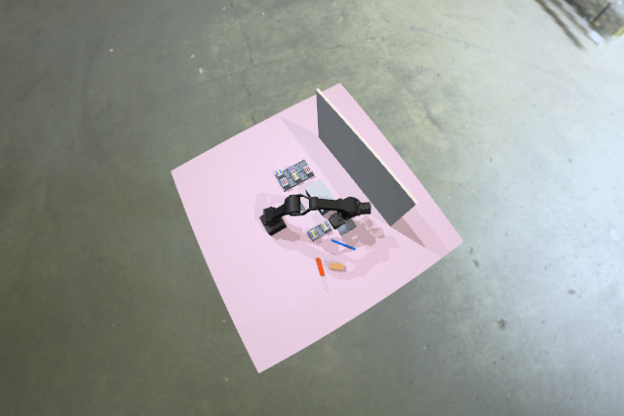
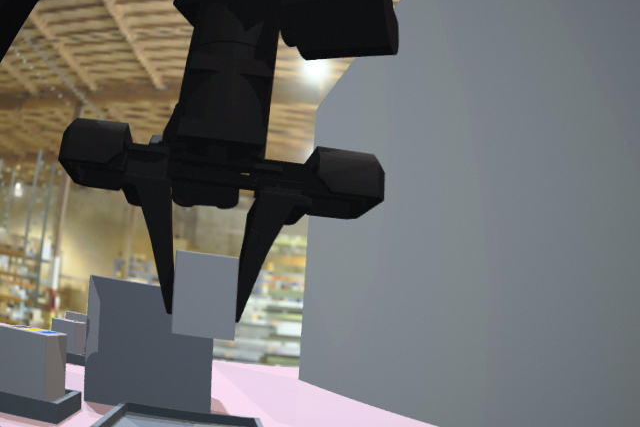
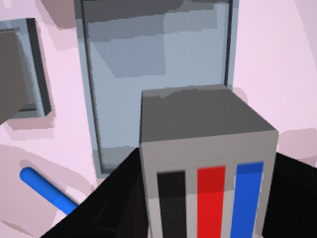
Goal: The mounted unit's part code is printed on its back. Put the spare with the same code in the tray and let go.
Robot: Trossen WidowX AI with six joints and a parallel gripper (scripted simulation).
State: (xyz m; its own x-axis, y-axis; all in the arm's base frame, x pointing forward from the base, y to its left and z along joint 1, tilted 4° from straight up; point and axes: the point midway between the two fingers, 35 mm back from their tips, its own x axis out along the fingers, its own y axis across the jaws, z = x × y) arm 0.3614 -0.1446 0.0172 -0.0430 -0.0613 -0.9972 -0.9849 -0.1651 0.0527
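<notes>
Right now the grey tray is 7 cm below my gripper tip and 1 cm behind it. The rest, counted from my gripper tip: holder 15 cm behind, 7 cm below, 1 cm to the left; then mounted unit 18 cm to the left, 7 cm behind, 3 cm below; then blue pen 12 cm to the right, 7 cm below, 6 cm behind.
</notes>
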